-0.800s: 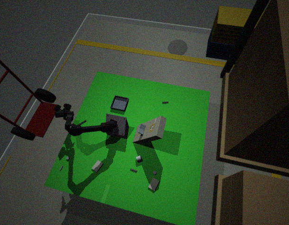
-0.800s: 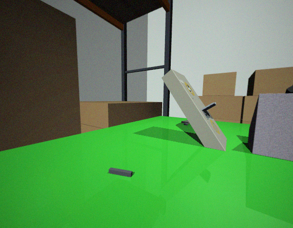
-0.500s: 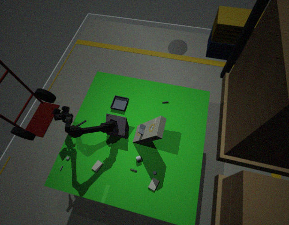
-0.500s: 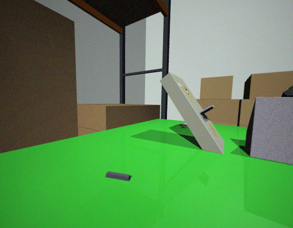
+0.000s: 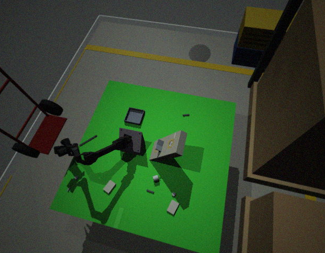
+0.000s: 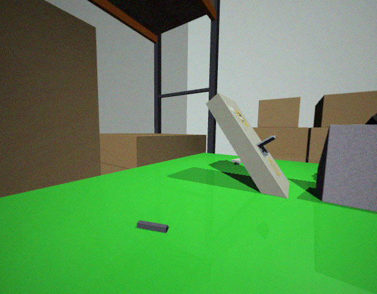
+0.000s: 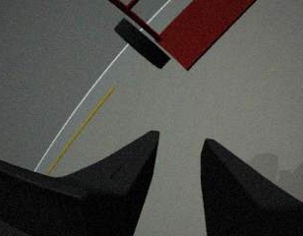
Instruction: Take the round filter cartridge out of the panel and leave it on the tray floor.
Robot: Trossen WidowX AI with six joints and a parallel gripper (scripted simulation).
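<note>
Now: gripper tip 900 mm short of the white round filter cartridge, 260 mm to the right of it and 190 mm below it. Round my gripper tip: square tray: 500 mm to the left, 450 mm ahead, 30 mm below; grey service panel: 860 mm ahead, 260 mm to the left, 110 mm above; grey ledge: 800 mm ahead, 250 mm to the left, 100 mm above.
</note>
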